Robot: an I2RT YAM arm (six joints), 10 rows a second.
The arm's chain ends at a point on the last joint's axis. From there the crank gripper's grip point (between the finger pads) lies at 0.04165 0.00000 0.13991 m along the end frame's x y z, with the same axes.
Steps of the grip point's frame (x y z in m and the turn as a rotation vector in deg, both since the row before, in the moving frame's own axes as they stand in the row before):
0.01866 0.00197 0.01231 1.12 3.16 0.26
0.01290 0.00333 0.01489 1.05 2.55 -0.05
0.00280 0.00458 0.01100 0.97 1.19 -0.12
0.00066 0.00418 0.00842 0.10 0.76 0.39
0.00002 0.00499 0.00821 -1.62 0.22 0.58
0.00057 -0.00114 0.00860 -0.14 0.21 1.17
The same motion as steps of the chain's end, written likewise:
0.01101 0.00447 0.01484 1.12 3.16 0.26
0.00672 0.00592 0.01691 1.05 2.55 -0.05
-0.00009 0.00703 0.01192 0.97 1.19 -0.12
-0.00119 0.00413 0.00898 0.10 0.76 0.39
-0.00049 0.00061 0.00843 -1.62 0.22 0.58
0.00007 -0.00234 0.00876 -0.14 0.21 1.17

